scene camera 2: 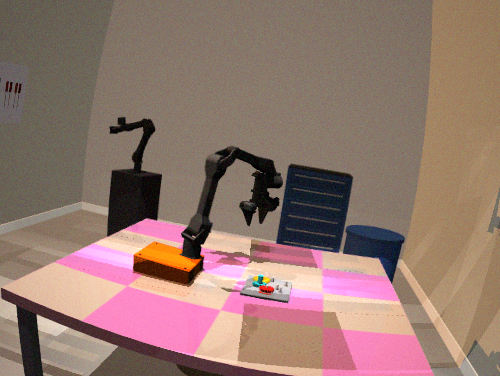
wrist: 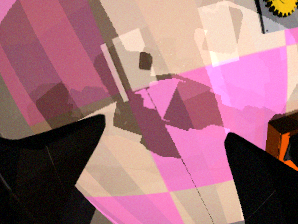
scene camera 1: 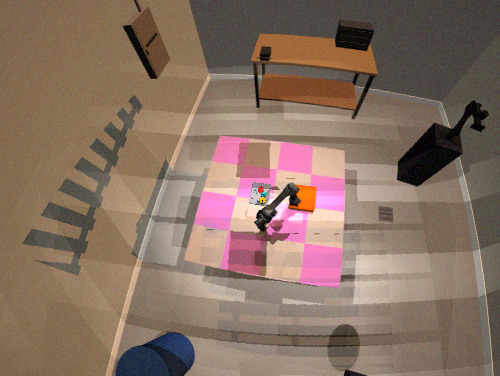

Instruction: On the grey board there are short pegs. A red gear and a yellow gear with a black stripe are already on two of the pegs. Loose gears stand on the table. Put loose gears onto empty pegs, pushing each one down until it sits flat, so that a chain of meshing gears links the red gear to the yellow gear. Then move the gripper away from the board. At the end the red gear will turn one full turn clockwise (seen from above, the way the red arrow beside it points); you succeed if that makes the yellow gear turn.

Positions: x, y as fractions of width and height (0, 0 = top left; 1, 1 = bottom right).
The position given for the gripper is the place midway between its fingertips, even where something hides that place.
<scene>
The gripper (scene camera 2: 0.51, 0.60) is open, holding nothing.
The gripper also shows in the wrist view (wrist: 0.56, 0.58).
</scene>
